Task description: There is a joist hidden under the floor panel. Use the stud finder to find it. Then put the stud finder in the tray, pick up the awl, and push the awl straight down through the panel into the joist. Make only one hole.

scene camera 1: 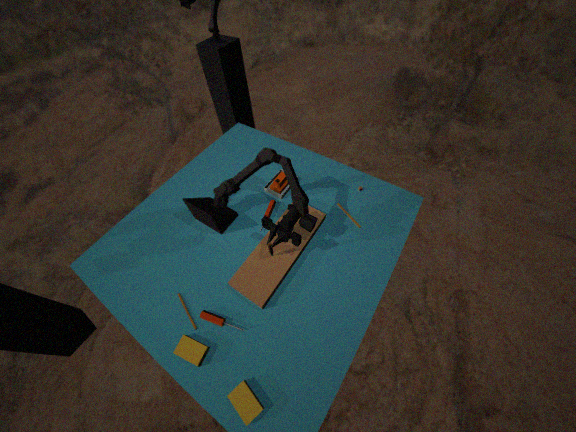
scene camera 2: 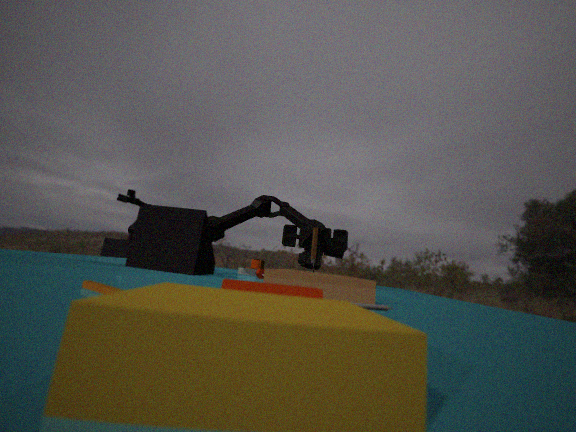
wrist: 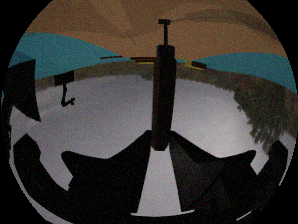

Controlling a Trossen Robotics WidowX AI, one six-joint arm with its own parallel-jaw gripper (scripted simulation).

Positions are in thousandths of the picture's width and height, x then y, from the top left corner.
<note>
In view: my gripper (scene camera 2: 549, 538), an awl (wrist: 552, 306) and an orange-handled screwdriver (scene camera 2: 461, 668).
My gripper is seen too in scene camera 1 (scene camera 1: 468, 568) and in the wrist view (wrist: 539, 600).
</note>
